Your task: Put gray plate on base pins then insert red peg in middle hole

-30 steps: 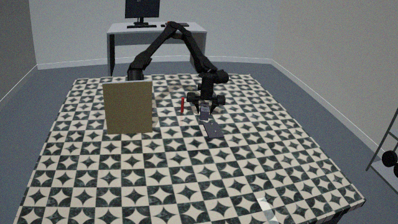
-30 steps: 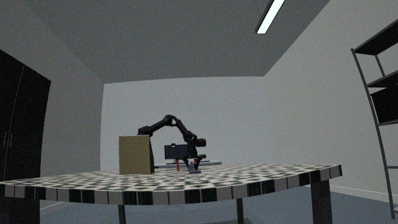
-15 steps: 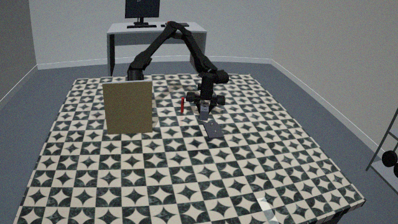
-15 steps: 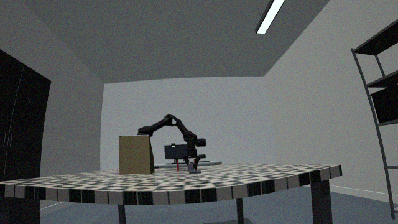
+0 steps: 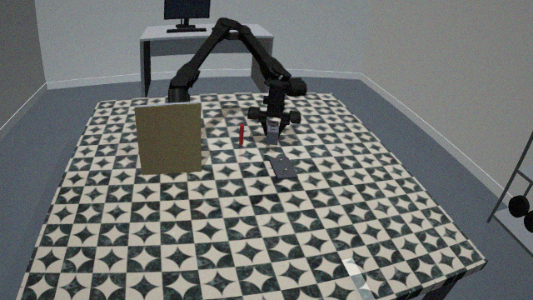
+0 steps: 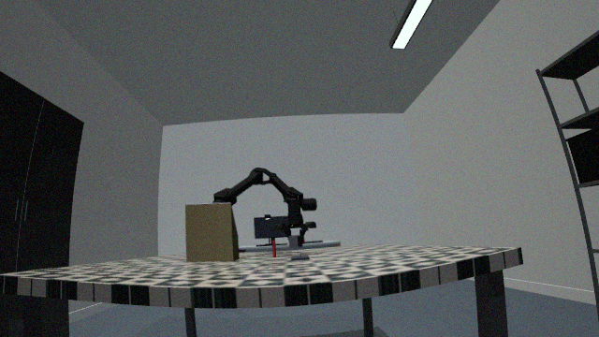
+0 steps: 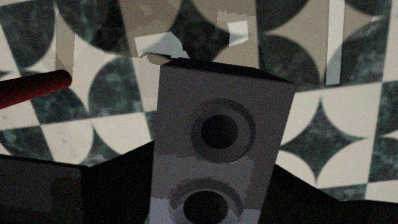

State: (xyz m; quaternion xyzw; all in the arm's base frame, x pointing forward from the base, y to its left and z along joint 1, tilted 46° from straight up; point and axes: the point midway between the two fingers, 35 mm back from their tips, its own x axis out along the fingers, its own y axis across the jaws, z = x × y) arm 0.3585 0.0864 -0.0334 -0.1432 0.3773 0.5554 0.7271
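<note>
Now: the dark base 1 cm behind my gripper tip, 14 cm to the right of it and 4 cm below it. From my gripper tip the other things lie so: red peg 10 cm behind, 6 cm to the left, 1 cm below; then gray plate 3 cm above.
</note>
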